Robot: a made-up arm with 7 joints. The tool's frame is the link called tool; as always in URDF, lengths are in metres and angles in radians. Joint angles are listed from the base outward.
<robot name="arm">
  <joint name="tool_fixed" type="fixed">
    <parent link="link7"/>
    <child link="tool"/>
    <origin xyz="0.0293 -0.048 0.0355" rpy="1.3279 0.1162 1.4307"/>
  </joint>
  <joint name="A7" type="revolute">
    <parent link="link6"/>
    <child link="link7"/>
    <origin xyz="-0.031 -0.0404 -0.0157"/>
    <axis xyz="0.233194 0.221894 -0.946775"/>
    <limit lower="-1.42" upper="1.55"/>
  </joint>
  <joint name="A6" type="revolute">
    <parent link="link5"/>
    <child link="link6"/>
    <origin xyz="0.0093 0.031 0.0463"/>
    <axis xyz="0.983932 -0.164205 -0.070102"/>
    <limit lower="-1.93" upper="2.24"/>
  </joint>
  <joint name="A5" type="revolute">
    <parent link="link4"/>
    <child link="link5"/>
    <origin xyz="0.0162 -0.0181 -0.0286"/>
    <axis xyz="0 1 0"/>
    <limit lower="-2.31" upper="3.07"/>
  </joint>
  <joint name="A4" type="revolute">
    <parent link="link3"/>
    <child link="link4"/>
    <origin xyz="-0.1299 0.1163 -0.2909"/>
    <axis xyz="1 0 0"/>
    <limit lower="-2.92" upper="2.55"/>
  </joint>
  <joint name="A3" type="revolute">
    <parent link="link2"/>
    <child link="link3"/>
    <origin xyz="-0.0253 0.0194 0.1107"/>
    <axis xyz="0 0 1"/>
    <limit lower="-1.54" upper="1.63"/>
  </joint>
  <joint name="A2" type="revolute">
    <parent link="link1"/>
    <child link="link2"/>
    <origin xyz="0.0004 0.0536 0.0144"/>
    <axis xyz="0 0 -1"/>
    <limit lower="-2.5" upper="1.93"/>
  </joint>
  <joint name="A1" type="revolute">
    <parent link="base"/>
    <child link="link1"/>
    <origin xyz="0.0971 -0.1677 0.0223"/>
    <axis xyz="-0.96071 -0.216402 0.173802"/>
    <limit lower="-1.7" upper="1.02"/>
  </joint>
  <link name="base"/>
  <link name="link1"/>
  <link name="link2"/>
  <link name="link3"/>
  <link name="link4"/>
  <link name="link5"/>
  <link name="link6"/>
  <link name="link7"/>
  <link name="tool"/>
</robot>
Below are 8 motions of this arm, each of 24 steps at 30 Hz.
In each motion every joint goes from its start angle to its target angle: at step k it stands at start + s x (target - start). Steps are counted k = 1, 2, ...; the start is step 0. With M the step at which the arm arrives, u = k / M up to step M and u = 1 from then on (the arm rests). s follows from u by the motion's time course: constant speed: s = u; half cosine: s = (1 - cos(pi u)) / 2; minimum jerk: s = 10 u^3 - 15 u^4 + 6 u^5.
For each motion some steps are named. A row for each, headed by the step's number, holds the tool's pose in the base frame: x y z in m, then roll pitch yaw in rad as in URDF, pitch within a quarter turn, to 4 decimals.
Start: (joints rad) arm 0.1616 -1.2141 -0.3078 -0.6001 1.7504 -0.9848 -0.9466
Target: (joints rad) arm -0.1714 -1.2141 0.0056 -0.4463 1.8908 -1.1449 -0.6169
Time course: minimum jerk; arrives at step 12
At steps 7, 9, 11, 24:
7: -0.0184 -0.0975 -0.2245 -2.9582 -0.6924 -2.7212
9: -0.0234 -0.0820 -0.2218 -3.0472 -0.6605 -2.5559
11: -0.0255 -0.0756 -0.2204 -3.0808 -0.6415 -2.4911
24: -0.0256 -0.0753 -0.2203 -3.0824 -0.6404 -2.4878

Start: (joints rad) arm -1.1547 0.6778 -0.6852 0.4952 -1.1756 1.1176 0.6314
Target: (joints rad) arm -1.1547 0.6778 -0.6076 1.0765 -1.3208 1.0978 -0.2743
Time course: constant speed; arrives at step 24
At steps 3, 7, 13, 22, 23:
3: 0.2104 0.1225 0.0580 2.3757 -0.9813 -1.6385
7: 0.2094 0.1185 0.0625 2.2259 -1.1004 -1.5903
13: 0.2071 0.1147 0.0714 1.8383 -1.2372 -1.3675
22: 0.2035 0.1143 0.0885 0.9183 -1.2551 -0.7166
23: 0.2033 0.1146 0.0906 0.8321 -1.2414 -0.6616

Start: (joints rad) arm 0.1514 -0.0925 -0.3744 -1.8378 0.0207 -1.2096 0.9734
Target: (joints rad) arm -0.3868 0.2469 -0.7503 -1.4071 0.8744 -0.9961 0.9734
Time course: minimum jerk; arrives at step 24
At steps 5, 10, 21, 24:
5: 0.0290 0.1468 -0.1921 -1.3550 -0.1665 -1.0909
10: 0.1159 0.1604 -0.1216 -1.1787 0.0833 -1.5485
21: 0.2317 0.0577 -0.0252 -1.3767 0.4974 -2.7240
24: 0.2325 0.0543 -0.0244 -1.3891 0.4983 -2.7578

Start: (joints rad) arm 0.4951 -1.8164 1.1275 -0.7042 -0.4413 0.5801 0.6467
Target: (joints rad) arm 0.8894 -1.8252 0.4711 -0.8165 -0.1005 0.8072 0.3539
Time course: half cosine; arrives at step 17
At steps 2, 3, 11, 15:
2: 0.2285 -0.2554 -0.0824 1.4928 -0.4292 -2.2687
3: 0.2270 -0.2599 -0.0790 1.5195 -0.4234 -2.2924
11: 0.1937 -0.3149 -0.0225 1.9354 -0.2610 -2.6199
15: 0.1776 -0.3281 -0.0022 2.0788 -0.1669 -2.7139

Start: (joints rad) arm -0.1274 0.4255 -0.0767 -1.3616 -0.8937 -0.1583 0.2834
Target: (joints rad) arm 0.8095 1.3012 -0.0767 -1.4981 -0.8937 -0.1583 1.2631
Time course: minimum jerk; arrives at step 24
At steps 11, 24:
11: 0.0462 0.0908 -0.1318 -0.4404 0.5691 -0.2426
24: 0.1502 -0.0102 -0.2403 -0.5667 -0.3576 -0.4278

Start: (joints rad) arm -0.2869 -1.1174 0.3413 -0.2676 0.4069 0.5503 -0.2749
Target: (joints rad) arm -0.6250 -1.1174 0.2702 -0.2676 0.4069 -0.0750 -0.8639
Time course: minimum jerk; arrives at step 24
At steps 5, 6, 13, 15, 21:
5: -0.0039 -0.1591 -0.1287 1.2480 -0.1608 2.9881
6: -0.0051 -0.1557 -0.1257 1.2315 -0.1366 3.0084
13: -0.0242 -0.1189 -0.0880 1.1070 0.1781 -3.0627
15: -0.0314 -0.1089 -0.0766 1.0960 0.2784 -3.0031
21: -0.0451 -0.0929 -0.0572 1.1099 0.4508 -2.8932

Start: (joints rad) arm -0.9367 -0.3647 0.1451 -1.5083 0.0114 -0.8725 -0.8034
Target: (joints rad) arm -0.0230 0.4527 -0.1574 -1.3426 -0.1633 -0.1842 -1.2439
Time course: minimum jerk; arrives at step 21
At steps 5, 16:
5: -0.0547 0.1017 0.0994 3.0146 0.8899 -2.6050
16: 0.0756 0.1319 -0.0934 2.9812 0.5069 -3.0618

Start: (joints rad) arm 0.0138 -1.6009 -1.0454 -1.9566 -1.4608 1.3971 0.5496
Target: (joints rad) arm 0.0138 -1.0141 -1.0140 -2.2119 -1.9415 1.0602 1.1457
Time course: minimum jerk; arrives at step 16
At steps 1, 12, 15, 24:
1: -0.0138 -0.1090 -0.1161 1.5288 0.3194 3.0740
12: 0.0062 -0.0443 -0.0896 1.6338 0.5343 2.5644
15: 0.0106 -0.0375 -0.0869 1.6367 0.5502 2.5042
24: 0.0107 -0.0374 -0.0868 1.6368 0.5506 2.5029

